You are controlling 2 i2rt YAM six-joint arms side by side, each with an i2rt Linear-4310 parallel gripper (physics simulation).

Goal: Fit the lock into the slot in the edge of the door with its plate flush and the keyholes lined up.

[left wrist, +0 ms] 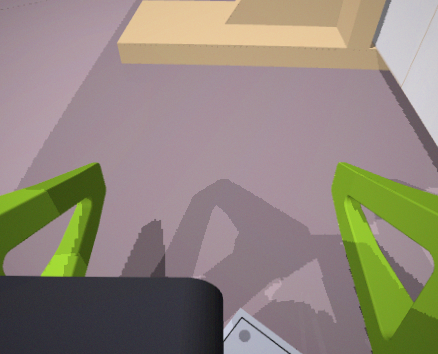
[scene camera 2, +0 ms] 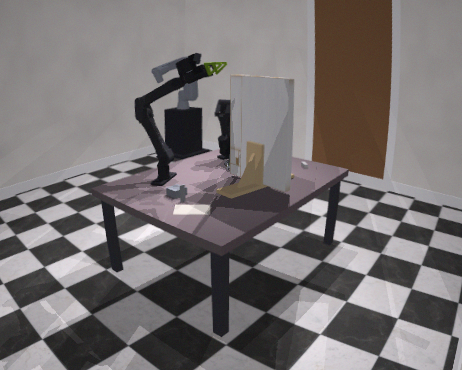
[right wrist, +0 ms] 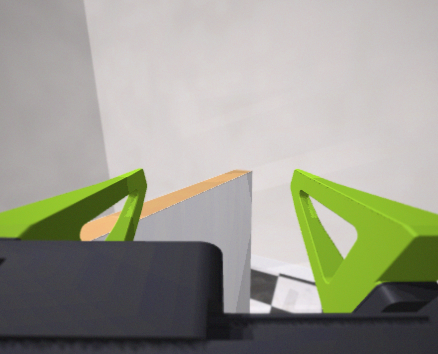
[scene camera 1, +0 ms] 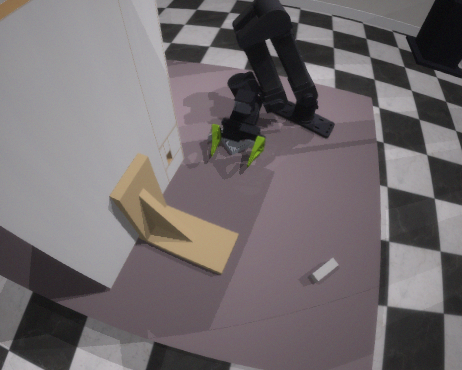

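Pixels of known places: left gripper, fingertip midpoint: [left wrist: 218, 175] [scene camera 1: 229, 160]; right gripper, fingertip midpoint: [scene camera 2: 224, 63] [right wrist: 218, 177]; left arm's base at its link origin: [scene camera 1: 302, 118]; right arm's base at its link origin: [scene camera 2: 164, 179].
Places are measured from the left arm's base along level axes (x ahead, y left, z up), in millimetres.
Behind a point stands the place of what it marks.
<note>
The lock [scene camera 1: 236, 146] {x 225, y -104, z 18 mm} [left wrist: 256, 341] {x 236, y -111, z 18 mm} is a grey metal piece lying low between the spread green fingers, near the palm; in the left wrist view a corner of its plate shows at the bottom edge and the rest is hidden. My left gripper [scene camera 1: 230, 160] {x 289, y -86, z 39 mm} [left wrist: 218, 175] {x 289, y -86, z 39 mm} is open, pointing down around the lock, with nothing pinched. The door [scene camera 1: 80, 115] {x 540, y -161, z 389 mm} [scene camera 2: 265, 110] {x 580, y -194, z 384 mm} [left wrist: 417, 45] {x 418, y -183, z 46 mm} [right wrist: 235, 225] {x 639, y -184, z 448 mm} is a tall white upright panel. Its slot [scene camera 1: 169, 156] {x 382, y -197, z 84 mm} [scene camera 2: 237, 158] is a small opening low in the edge. My right gripper [scene camera 2: 218, 67] {x 439, y -334, z 609 mm} [right wrist: 218, 177] {x 439, y -334, z 609 mm} is open and empty, high beside the door's top.
A tan wooden bracket [scene camera 1: 200, 242] {x 499, y -28, z 18 mm} [scene camera 2: 255, 170] {x 547, y -221, z 86 mm} [left wrist: 250, 52] {x 454, y -75, z 12 mm} supports the door. A small white block [scene camera 1: 325, 270] {x 409, y 248, z 22 mm} lies on the mauve table [scene camera 1: 310, 200] {x 254, y 139, z 0 mm} [scene camera 2: 250, 224] {x 883, y -482, z 0 mm}. A blue-grey object [scene camera 2: 173, 192] {x 474, y -622, z 27 mm} and a pale sheet [scene camera 2: 192, 209] {x 639, y -608, z 1 mm} lie by the right arm's base.
</note>
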